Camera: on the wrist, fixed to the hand. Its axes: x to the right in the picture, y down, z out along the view.
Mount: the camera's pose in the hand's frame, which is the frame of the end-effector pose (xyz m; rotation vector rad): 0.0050 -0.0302 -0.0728 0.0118 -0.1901 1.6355
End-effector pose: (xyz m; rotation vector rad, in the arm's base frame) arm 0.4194 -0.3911 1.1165 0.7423 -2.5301 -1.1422
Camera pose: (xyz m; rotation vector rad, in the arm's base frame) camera 0.4572 -0.4558 1.1414 -1.3103 -2.1025 -0.4972
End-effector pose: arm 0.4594 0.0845 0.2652 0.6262 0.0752 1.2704
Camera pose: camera 0.4589 0.1132 0.1916 0.8135 -0.7338 2.7460
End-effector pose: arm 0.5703 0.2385 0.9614 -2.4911 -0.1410 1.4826
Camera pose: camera 0.6376 0.2575 0.9980 1.5246 -1.5504 -1.3463
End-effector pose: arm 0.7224 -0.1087 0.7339 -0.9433 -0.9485 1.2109
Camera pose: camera 0.8011 -0.1124 0.7393 -1.6644 -0.0980 2.6507
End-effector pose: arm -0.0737 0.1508 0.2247 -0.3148 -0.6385 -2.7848
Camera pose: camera -0.0985 0.1431 0.1501 -0.6822 -0.1884 -1.1820
